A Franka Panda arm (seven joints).
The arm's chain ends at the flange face. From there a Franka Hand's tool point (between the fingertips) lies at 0.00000 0.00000 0.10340 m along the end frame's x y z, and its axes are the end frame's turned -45 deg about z.
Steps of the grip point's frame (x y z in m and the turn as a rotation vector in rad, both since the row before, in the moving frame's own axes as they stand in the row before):
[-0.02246 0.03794 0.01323 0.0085 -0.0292 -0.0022]
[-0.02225 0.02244 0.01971 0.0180 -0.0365 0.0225]
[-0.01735 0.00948 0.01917 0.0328 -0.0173 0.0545]
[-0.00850 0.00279 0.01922 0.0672 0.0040 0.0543]
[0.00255 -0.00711 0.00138 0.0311 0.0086 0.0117]
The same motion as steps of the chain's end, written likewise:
[0.01370 0.04119 0.01328 -0.0146 -0.0267 -0.0022]
[0.00413 0.03029 0.01980 -0.0131 -0.0385 0.0225]
[-0.00194 0.02020 0.01924 0.0110 -0.0354 0.0545]
[0.00044 0.01331 0.01945 0.0503 -0.0447 0.0543]
[-0.00160 -0.00392 0.00143 0.0281 -0.0159 0.0117]

